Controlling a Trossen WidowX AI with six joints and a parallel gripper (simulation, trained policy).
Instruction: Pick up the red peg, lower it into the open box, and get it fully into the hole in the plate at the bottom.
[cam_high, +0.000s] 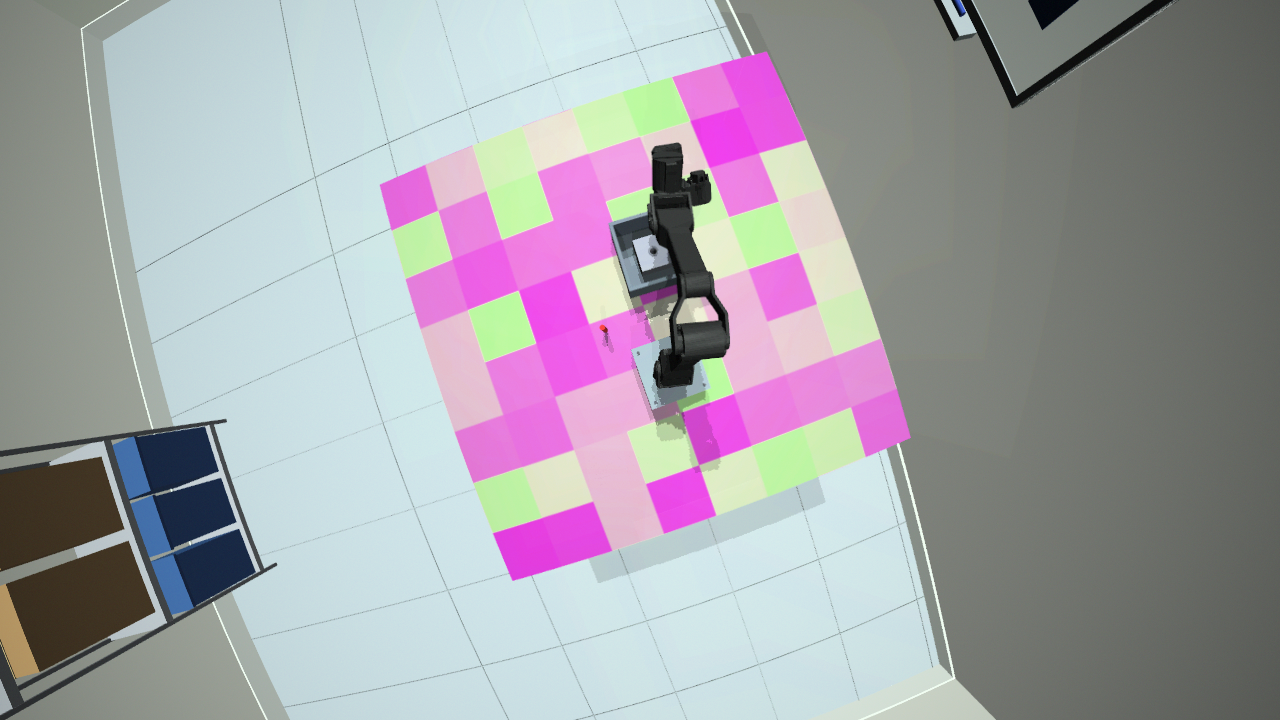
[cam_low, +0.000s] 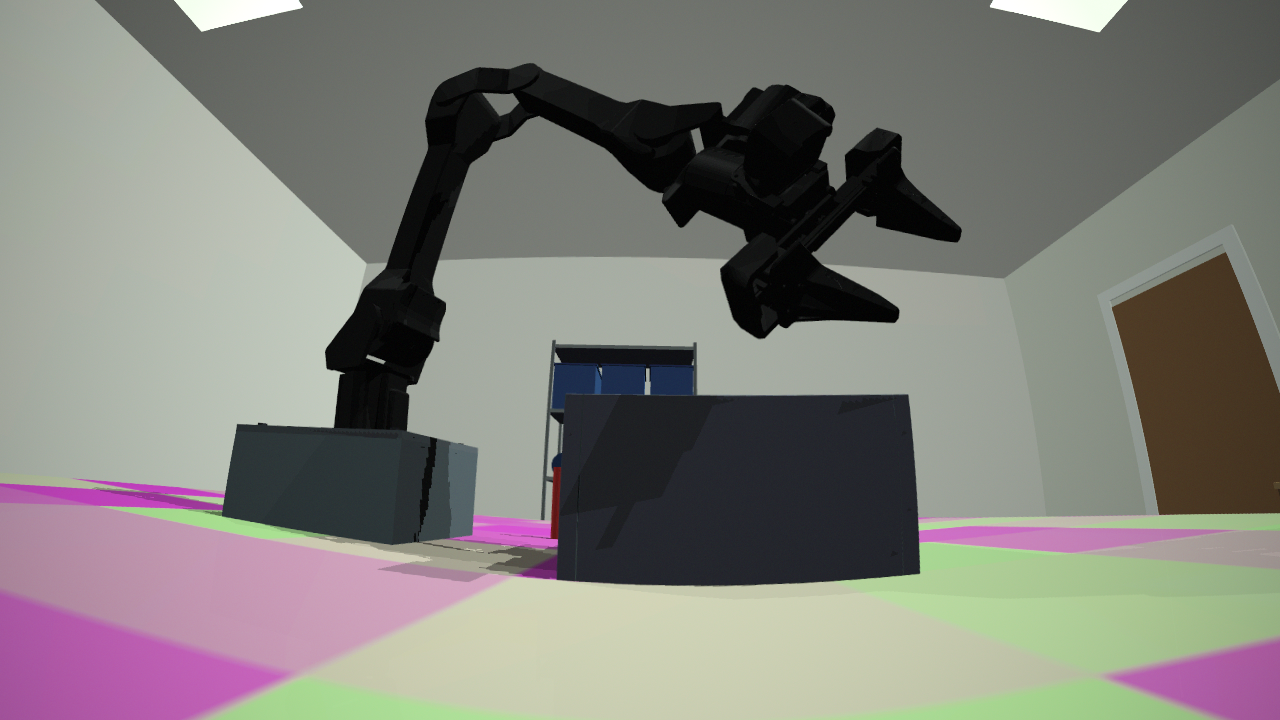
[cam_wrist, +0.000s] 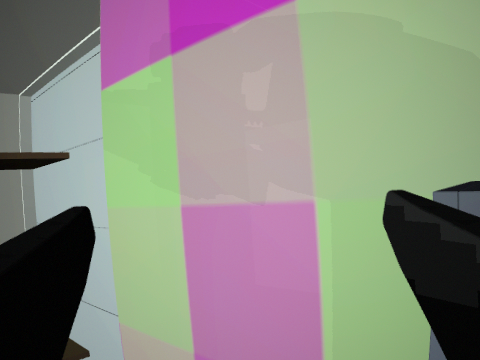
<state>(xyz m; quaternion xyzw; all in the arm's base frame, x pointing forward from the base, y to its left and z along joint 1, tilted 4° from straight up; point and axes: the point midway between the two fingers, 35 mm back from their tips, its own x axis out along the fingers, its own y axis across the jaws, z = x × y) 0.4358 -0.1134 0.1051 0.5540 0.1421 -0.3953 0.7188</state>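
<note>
Right now my gripper tip is 30 cm past the red peg, 27 cm to the right of it and 13 cm above it. Round my gripper tip: grey box 13 cm behind, 9 cm to the left, 15 cm below.
</note>
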